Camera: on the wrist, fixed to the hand. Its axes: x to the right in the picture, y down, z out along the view.
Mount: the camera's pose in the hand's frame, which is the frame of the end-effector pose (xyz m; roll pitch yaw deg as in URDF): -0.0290 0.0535 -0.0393 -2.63 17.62 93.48
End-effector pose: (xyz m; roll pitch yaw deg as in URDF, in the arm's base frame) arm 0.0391 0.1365 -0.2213 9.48 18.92 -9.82
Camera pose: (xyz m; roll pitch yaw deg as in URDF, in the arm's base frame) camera 0.0126 0.2012 -0.2402 15.81 6.63 86.00
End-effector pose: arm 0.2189 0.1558 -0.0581 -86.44 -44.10 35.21
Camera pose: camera 0.2543 0.1369 -0.1184 -108.64 47.36 14.18
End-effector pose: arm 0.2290 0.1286 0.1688 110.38 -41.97 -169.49
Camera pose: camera 0.2955 0.1224 0.1969 -96.54 -44.65 14.34
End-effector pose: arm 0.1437 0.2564 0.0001 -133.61 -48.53 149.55
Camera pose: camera 0.1859 0.3074 -0.0293 -132.20 21.18 79.71
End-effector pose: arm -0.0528 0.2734 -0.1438 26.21 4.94 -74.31
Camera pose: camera 0.0020 0.3199 -0.1529 0.81 -8.80 18.29
